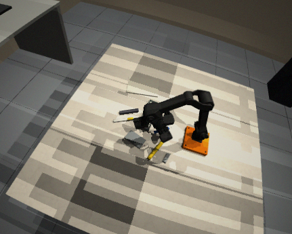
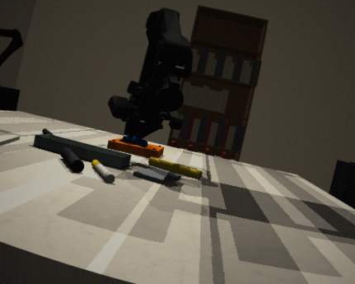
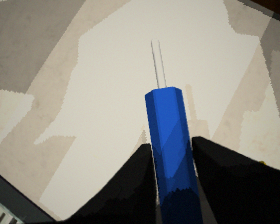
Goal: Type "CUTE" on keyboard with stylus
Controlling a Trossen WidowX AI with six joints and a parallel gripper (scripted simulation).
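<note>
My gripper tip is now 240 mm short of the black cylinder, 50 mm to the left of it and 40 mm above it. From my gripper tip the other things lie so: small grey block 140 mm to the left, 70 mm behind, 50 mm below; blue stylus 10 mm to the right, 10 mm behind; flat grey pad 140 mm ahead, 100 mm to the left, 50 mm below.
</note>
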